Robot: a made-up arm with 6 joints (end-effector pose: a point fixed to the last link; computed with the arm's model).
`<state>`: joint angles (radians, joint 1 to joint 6).
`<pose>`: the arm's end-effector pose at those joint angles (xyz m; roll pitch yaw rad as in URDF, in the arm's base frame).
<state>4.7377 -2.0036 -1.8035 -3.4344 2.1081 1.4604</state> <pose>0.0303 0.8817 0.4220 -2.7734 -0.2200 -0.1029</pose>
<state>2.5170 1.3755 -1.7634 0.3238 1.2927 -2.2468</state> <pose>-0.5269 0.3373 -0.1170 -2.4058 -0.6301 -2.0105</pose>
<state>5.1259 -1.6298 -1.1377 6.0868 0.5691 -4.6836</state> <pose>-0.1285 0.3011 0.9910 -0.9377 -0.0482 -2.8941</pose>
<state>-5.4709 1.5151 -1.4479 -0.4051 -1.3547 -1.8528</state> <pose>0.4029 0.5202 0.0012 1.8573 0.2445 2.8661</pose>
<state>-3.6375 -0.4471 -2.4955 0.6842 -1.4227 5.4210</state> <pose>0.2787 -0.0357 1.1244 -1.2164 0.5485 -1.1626</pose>
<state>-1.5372 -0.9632 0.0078 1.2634 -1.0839 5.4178</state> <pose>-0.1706 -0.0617 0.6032 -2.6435 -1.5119 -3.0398</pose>
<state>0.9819 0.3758 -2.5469 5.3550 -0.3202 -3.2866</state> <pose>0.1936 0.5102 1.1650 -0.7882 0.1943 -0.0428</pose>
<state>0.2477 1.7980 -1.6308 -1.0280 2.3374 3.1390</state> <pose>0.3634 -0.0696 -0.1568 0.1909 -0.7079 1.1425</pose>
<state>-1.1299 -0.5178 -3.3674 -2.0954 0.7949 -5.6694</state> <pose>-0.2731 0.5293 1.1374 -1.2814 -0.2902 1.0534</pose>
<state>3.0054 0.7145 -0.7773 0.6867 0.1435 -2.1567</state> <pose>-0.5228 0.1299 0.1196 -3.0845 -0.0856 -1.8074</pose>
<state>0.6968 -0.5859 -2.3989 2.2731 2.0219 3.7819</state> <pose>-0.3224 -0.0909 1.2240 2.0507 0.7435 -1.3543</pose>
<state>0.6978 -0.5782 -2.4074 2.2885 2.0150 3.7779</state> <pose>-0.3202 -0.0920 1.2268 2.0432 0.7521 -1.3426</pose>
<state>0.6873 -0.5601 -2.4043 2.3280 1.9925 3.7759</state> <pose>-0.3076 -0.0846 1.2373 1.9852 0.7579 -1.3561</pose>
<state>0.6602 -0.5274 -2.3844 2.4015 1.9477 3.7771</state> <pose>-0.2780 -0.0652 1.2581 1.8526 0.7577 -1.4090</pose>
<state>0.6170 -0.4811 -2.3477 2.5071 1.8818 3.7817</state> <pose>-0.2270 -0.0356 1.2858 1.6460 0.7456 -1.5034</pose>
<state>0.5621 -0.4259 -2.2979 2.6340 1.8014 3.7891</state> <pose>-0.1543 -0.0013 1.3130 1.3894 0.7147 -1.6264</pose>
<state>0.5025 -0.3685 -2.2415 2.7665 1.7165 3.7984</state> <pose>-0.0665 0.0303 1.3314 1.1223 0.6640 -1.7525</pose>
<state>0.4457 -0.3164 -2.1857 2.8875 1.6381 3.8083</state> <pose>0.0228 0.0533 1.3371 0.8840 0.6027 -1.8588</pose>
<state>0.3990 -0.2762 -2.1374 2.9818 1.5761 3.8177</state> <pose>0.0980 0.0665 1.3325 0.7017 0.5454 -1.9339</pose>
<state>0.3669 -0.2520 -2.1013 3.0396 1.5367 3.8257</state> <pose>0.1481 0.0723 1.3246 0.5880 0.5027 -1.9789</pose>
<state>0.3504 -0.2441 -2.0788 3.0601 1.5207 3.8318</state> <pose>0.1707 0.0745 1.3191 0.5408 0.4782 -2.0000</pose>
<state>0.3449 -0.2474 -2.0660 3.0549 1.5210 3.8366</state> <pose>0.1740 0.0753 1.3169 0.5386 0.4666 -2.0063</pose>
